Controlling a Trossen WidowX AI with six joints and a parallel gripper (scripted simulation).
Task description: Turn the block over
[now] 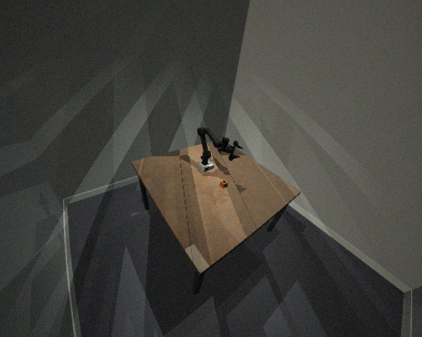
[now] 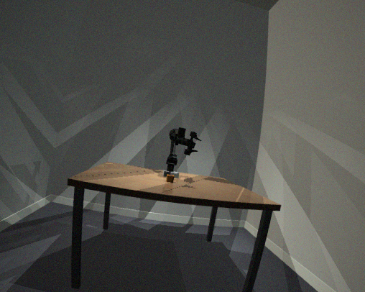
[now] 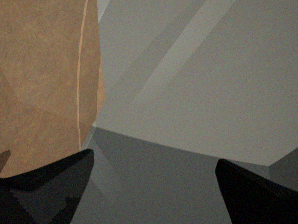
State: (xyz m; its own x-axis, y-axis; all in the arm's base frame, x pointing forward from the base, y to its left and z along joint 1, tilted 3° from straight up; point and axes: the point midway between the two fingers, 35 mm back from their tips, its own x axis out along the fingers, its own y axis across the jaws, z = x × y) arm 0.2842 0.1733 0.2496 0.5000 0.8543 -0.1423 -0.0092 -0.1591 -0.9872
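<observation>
Right now the orange block is 5 cm ahead of my gripper tip, 19 cm to the right of it and 26 cm below it.
</observation>
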